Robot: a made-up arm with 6 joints.
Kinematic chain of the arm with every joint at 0, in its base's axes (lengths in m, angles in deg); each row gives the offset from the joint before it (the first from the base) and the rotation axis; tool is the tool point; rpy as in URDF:
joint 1: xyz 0 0 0.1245 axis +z
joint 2: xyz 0 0 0 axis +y
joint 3: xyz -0.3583 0 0.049 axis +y
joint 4: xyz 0.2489 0 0.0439 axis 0.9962 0 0.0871
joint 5: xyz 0 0 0 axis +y
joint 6: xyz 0.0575 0 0.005 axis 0.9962 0 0.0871
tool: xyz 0 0 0 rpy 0 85 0
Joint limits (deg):
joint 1: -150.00..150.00
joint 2: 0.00..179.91
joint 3: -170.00..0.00
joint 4: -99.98..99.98
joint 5: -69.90..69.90
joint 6: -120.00..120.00
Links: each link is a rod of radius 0.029 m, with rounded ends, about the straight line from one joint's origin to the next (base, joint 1, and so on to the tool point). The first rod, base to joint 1, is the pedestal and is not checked.
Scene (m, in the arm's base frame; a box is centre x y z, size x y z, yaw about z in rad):
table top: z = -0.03
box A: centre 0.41 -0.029 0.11 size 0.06 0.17 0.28 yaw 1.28
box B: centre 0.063 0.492 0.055 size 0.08 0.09 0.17 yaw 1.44
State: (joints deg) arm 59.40 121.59 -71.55 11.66 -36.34 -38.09
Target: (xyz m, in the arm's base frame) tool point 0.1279 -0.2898 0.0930
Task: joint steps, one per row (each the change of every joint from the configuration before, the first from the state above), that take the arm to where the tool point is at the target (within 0.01 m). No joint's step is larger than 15 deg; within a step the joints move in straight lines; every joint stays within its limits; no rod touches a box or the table.
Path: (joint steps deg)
1: -12.34 -3.62 1.16 1.56 -0.94 0.00
2: -12.33 -3.62 1.16 1.57 -0.94 0.00
3: -12.34 -3.63 1.16 1.56 -0.94 0.00
4: -12.34 -3.62 1.16 1.57 -0.94 0.00
5: -12.33 -3.62 1.16 1.56 -0.94 0.00
6: -12.21 4.44 6.51 1.33 0.44 0.00
7: -12.20 4.43 6.51 1.33 0.44 0.00
8: -12.21 4.44 6.50 1.32 0.44 0.00
9: -12.20 4.44 6.51 1.33 0.44 0.00
10: -12.20 4.43 6.51 1.33 0.44 0.00

